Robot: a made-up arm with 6 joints.
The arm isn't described. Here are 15 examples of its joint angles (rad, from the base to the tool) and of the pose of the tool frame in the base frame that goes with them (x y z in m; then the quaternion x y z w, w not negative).
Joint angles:
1: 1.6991 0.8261 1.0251 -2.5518 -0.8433 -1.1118
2: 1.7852 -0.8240 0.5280 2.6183 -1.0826 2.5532
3: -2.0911 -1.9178 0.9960 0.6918 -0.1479 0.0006
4: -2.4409 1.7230 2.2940 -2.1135 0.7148 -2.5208
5: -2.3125 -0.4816 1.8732 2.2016 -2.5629 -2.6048
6: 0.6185 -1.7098 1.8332 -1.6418 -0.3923 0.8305
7: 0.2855 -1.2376 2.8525 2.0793 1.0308 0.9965
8: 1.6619 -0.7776 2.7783 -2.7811 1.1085 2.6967
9: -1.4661 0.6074 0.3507 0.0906 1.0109 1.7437
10: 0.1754 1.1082 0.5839 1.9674 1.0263 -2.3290
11: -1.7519 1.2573 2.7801 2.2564 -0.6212 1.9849
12: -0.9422 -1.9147 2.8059 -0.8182 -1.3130 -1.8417
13: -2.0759 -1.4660 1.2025 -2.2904 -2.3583 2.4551
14: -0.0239 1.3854 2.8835 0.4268 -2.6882 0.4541
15: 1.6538 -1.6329 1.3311 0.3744 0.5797 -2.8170
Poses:
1: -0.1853 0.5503 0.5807 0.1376 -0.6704 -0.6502 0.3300
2: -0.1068 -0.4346 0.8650 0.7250 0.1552 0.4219 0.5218
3: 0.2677 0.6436 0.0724 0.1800 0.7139 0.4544 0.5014
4: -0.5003 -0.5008 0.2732 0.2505 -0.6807 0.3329 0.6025
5: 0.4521 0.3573 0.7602 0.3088 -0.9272 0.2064 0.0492
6: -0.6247 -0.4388 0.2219 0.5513 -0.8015 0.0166 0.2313
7: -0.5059 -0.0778 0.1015 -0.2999 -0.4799 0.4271 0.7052
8: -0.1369 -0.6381 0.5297 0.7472 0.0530 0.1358 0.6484
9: -0.1324 -0.4993 0.6351 0.6360 -0.0657 0.6138 0.4630
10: 0.5821 0.1914 0.5490 -0.4728 0.5014 0.1159 0.7153
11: 0.0599 -0.2628 0.7348 0.1428 -0.5716 -0.4095 0.6965
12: -0.4127 0.3070 -0.1887 -0.5296 -0.5814 -0.1350 0.6027
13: 0.3947 0.5046 0.5625 0.7728 0.4626 -0.4066 0.1531
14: 0.2904 -0.1309 0.7002 -0.6392 0.5800 -0.3225 0.3886
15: 0.1933 -0.7211 0.1727 0.3571 -0.5819 0.7305 0.0171
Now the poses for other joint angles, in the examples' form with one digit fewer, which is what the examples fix.
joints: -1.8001 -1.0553 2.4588 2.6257 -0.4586 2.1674
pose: 0.284 0.561 0.300 -0.544 -0.716 0.084 0.429
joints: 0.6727 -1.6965 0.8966 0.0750 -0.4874 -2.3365
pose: -0.499 -0.606 0.296 0.353 -0.128 0.675 0.635
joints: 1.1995 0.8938 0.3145 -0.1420 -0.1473 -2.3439
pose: 0.342 0.430 0.487 0.011 0.939 0.037 0.340
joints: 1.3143 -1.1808 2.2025 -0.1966 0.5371 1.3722
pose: -0.054 -0.733 0.383 0.842 0.265 -0.465 0.073
